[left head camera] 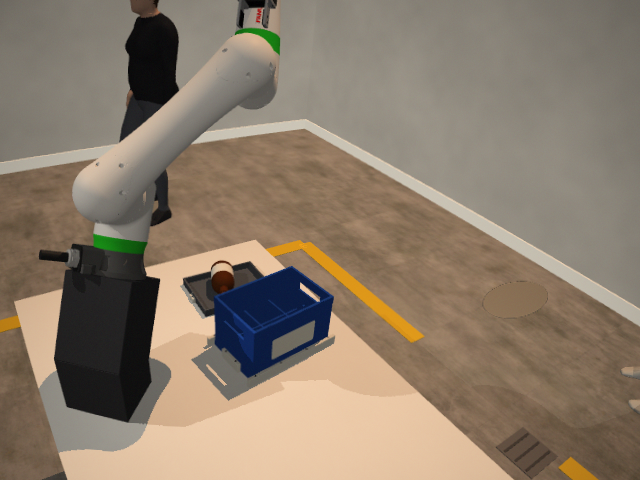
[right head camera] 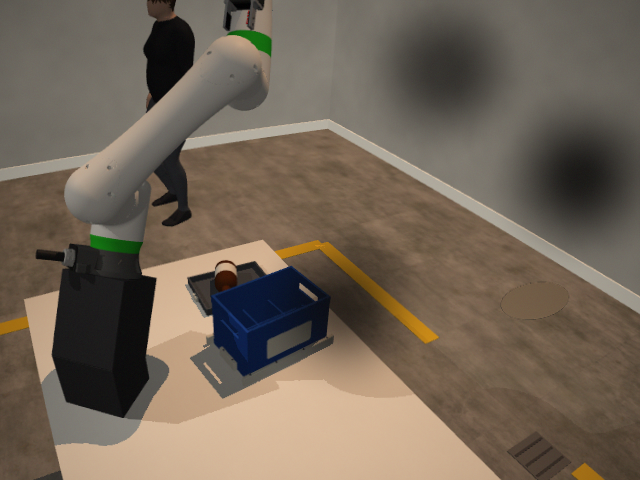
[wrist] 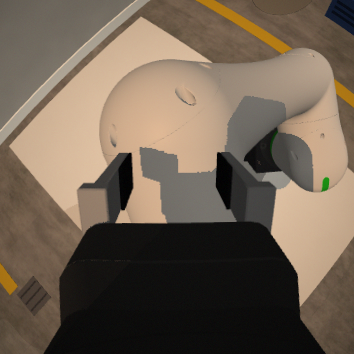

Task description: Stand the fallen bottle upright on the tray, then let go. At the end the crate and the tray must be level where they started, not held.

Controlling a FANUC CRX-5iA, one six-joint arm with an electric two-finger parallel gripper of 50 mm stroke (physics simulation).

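Pixels of known places: gripper, between the fingertips: (left head camera: 252, 26) (right head camera: 238, 28) (wrist: 174, 169); arm's base, origin of its link: (left head camera: 115, 274) (right head camera: 111, 273).
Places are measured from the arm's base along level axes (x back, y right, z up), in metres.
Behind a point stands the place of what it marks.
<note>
A brown bottle (left head camera: 222, 280) @[x -0.367, y -0.160, z -0.234 m] (right head camera: 225, 277) @[x -0.372, y -0.165, z -0.229 m] with a pale label band lies on its side on the dark grey tray (left head camera: 200, 290) @[x -0.318, y -0.223, z -0.298 m] (right head camera: 203, 290) @[x -0.314, y -0.220, z -0.299 m]. Its narrow end points toward the blue crate (left head camera: 260, 350) @[x -0.292, y 0.214, z -0.196 m] (right head camera: 255, 347) @[x -0.294, y 0.213, z -0.190 m], whose rim partly hides the neck and the tray. The crate stands upright beside the tray, with inner dividers showing. The tray looks level. My gripper (wrist: 174, 169) @[x -0.333, y 0.037, z 0.568 m] (left head camera: 253, 19) @[x -0.333, y 0.037, z 0.568 m] (right head camera: 239, 20) @[x -0.333, y 0.037, z 0.568 m] is open and empty, high above the table and far from the bottle. In the wrist view the fingers point down over my own arm; the bottle, tray and crate do not show there.
The pale table (left head camera: 310, 428) @[x -0.319, y 0.421, z -0.303 m] (right head camera: 310, 423) @[x -0.345, y 0.418, z -0.304 m] (wrist: 145, 42) @[x 0.132, y 0.762, z -0.304 m] carries my black base pedestal (left head camera: 103, 330) @[x 0.070, y 0.119, z -0.060 m] (right head camera: 100, 330) @[x 0.065, y 0.126, z -0.063 m]. A thin grey ledge (left head camera: 325, 343) @[x -0.524, y 0.196, z -0.286 m] shows at the crate's foot. A person (left head camera: 152, 56) (right head camera: 170, 56) stands behind the arm. A blue cabinet (wrist: 342, 15) stands on the floor.
</note>
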